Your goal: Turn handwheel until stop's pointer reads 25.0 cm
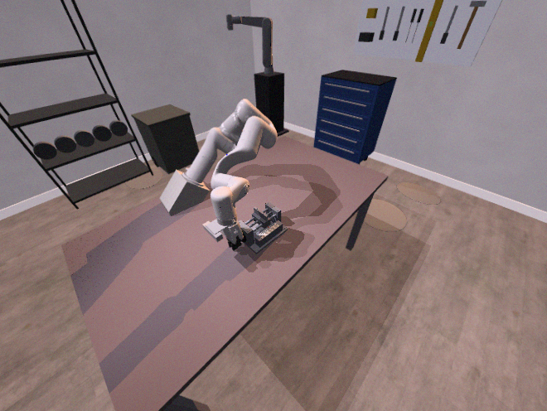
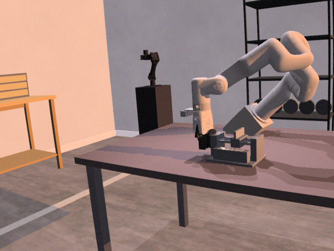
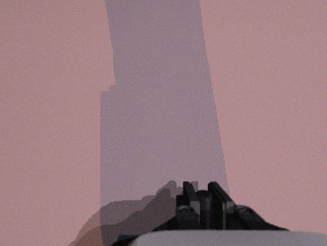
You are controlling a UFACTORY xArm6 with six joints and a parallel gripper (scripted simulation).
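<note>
The black handwheel lies 20 mm to the left of my hand and 10 mm above it. The rest, counted from my hand: sliding stop block: 10 mm ahead, 160 mm to the left, 40 mm above.
</note>
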